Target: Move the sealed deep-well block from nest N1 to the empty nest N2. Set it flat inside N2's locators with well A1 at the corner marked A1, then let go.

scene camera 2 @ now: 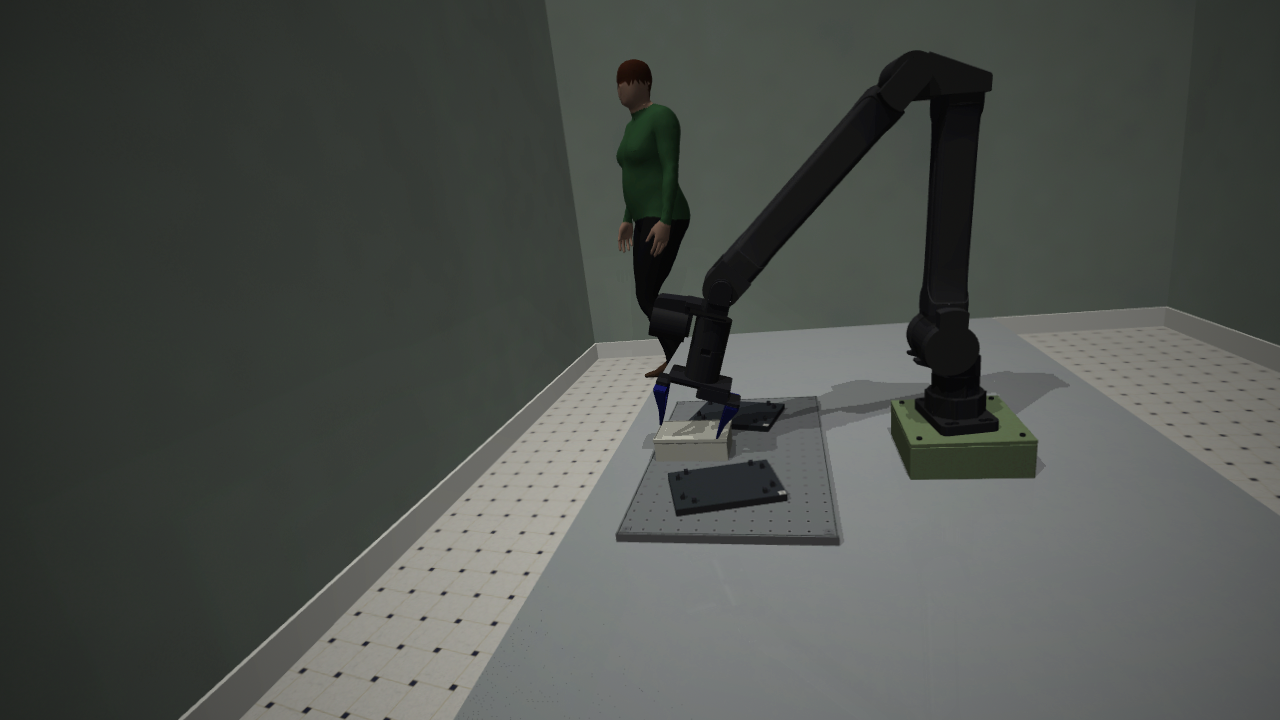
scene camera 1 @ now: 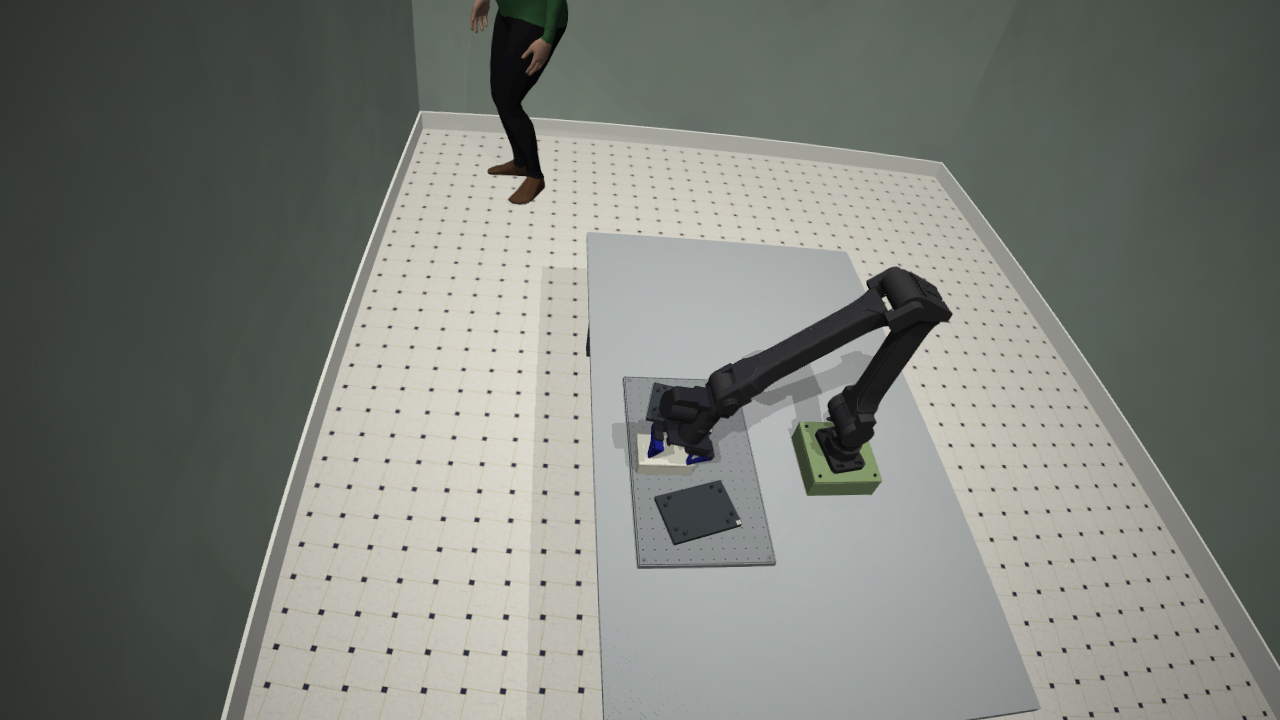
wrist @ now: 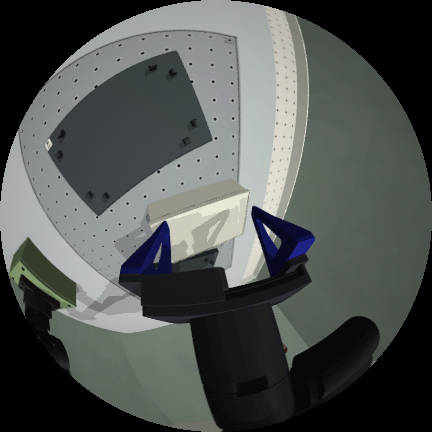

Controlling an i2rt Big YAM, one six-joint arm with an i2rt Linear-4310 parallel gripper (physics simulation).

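Places are measured from the arm's base along level axes (x ahead, y left, z up), in metres.
Pixels of known places: gripper, fingertip midpoint: (scene camera 2: 688, 430) (scene camera 1: 667, 459) (wrist: 209, 216); arm's base at its link origin: (scene camera 2: 954, 418) (scene camera 1: 838, 450).
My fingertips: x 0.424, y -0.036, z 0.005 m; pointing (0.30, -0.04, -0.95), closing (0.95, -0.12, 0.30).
Ahead of a thing's pixels: the offset from my fingertips to its middle. Level surfaces: height alone.
The deep-well block {0.036 m right, 0.006 m back, 0.034 m down} (scene camera 1: 662, 466) (scene camera 2: 691, 450) (wrist: 200, 225), cream and box-shaped, lies flat on the perforated board (scene camera 1: 756, 541) (scene camera 2: 810, 526) (wrist: 225, 100) between two dark nest plates. The near nest {0.114 m left, 0.048 m back, 0.044 m down} (scene camera 1: 698, 512) (scene camera 2: 726, 486) (wrist: 130, 130) holds nothing; it has small black locators and a white corner mark too small to read. The far nest {0.177 m right, 0.093 m back, 0.044 m down} (scene camera 1: 656, 402) (scene camera 2: 768, 414) (wrist: 204, 260) is partly hidden by the arm and block. Which is N1 or N2 cannot be read. My gripper (scene camera 1: 671, 457) (scene camera 2: 690, 430) (wrist: 209, 216) is open, its blue fingertips around the block's top, near its two ends.
The arm's green base block (scene camera 1: 841, 489) (scene camera 2: 971, 461) (wrist: 45, 280) stands on the grey table {0.067 m down} (scene camera 1: 805, 617) (scene camera 2: 895, 591), right of the board in the scene views. A person (scene camera 1: 514, 80) (scene camera 2: 648, 170) in a green top stands on the floor beyond the table.
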